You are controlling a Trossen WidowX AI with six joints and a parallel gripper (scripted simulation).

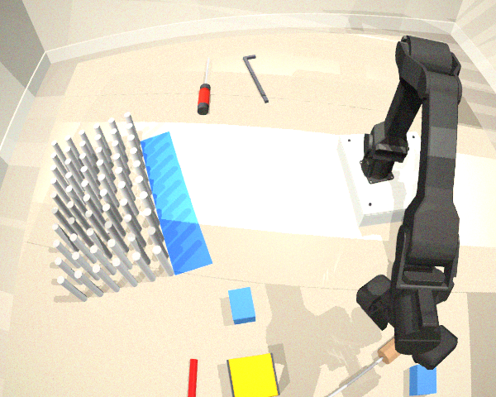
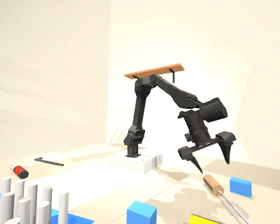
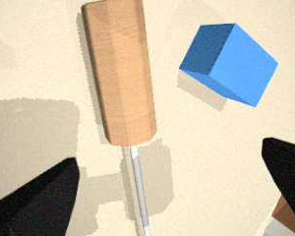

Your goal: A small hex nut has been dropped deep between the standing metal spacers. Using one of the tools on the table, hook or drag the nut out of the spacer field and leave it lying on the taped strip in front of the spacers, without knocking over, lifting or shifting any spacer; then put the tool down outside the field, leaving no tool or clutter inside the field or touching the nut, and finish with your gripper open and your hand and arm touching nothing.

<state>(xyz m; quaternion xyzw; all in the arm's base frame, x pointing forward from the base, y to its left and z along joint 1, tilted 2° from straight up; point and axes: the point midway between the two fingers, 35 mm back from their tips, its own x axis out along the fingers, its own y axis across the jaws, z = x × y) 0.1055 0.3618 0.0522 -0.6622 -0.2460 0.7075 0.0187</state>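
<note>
Right now my gripper tip is 7 cm short of the thin metal rod, 3 cm to the right of it and 7 cm above it. Round my gripper tip: hex nut (50 cm ahead, 39 cm to the right, 8 cm below); then blue taped strip (35 cm ahead, 45 cm to the right, 8 cm below).
</note>
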